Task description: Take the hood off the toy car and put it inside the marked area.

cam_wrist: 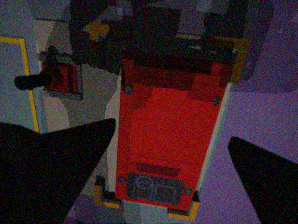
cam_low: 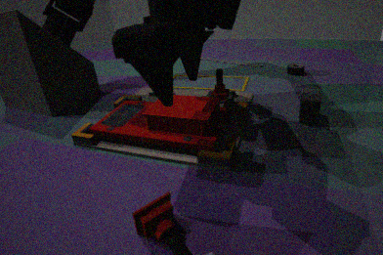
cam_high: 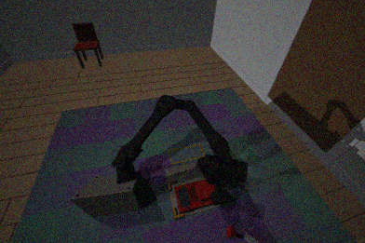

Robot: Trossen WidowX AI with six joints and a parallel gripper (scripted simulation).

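Right now the red hood is 30 mm below my gripper tip. The rest, counted from my gripper tip: grey block: 190 mm ahead, 80 mm to the left, 50 mm below; dark wheel: 190 mm ahead, 300 mm to the left, 60 mm below.
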